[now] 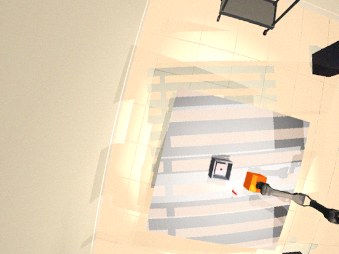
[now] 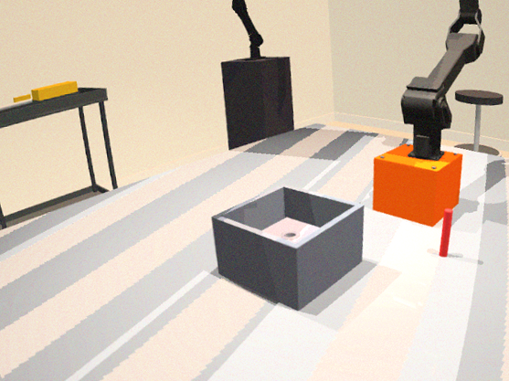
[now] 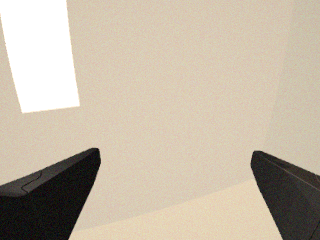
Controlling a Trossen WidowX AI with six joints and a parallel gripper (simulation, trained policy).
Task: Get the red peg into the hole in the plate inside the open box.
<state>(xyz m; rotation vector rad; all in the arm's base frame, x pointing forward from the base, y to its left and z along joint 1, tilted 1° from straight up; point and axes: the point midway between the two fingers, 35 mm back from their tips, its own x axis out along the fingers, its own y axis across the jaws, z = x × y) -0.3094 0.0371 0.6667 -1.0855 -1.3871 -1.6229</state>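
The red peg lies 52 cm ahead of my gripper tip, 6 cm to the left of it and 76 cm below it. From my gripper tip the other things lie so: pale plate (66 cm ahead, 14 cm to the right, 75 cm below); grey box (66 cm ahead, 14 cm to the right, 77 cm below).
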